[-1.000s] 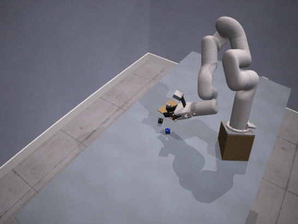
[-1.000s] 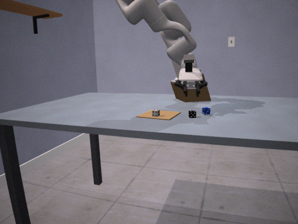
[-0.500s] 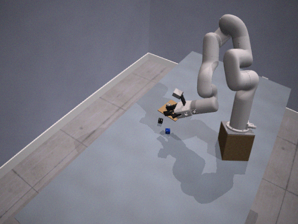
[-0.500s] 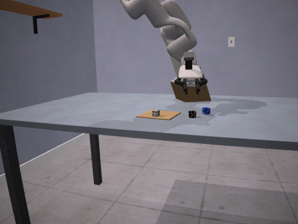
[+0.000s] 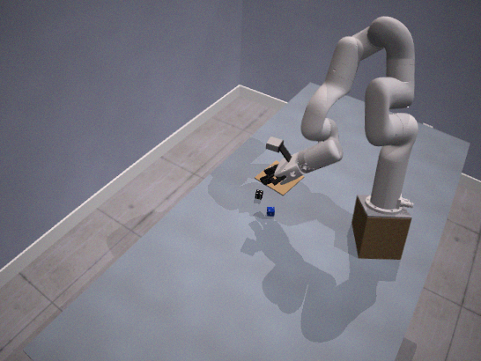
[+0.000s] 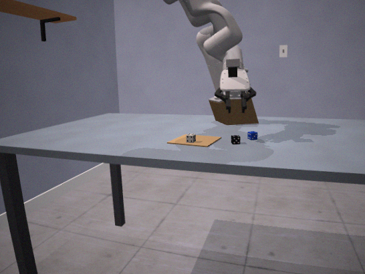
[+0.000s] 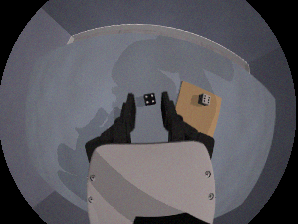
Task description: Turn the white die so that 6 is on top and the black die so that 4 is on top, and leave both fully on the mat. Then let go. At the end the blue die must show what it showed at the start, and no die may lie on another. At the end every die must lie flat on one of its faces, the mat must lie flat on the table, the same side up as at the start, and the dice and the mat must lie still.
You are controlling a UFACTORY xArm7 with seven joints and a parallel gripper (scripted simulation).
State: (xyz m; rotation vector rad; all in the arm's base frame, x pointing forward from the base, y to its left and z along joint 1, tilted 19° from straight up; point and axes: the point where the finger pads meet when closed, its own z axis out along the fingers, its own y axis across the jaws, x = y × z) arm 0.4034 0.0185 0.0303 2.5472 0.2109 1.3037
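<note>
The black die is 11 cm below my hand and 3 cm ahead of it. From my hand the other things lie so: blue die 11 cm below, 6 cm to the left, 4 cm behind; then white die 15 cm to the right, 10 cm below, 2 cm ahead; then mat 13 cm to the right, 12 cm below, 1 cm behind.
</note>
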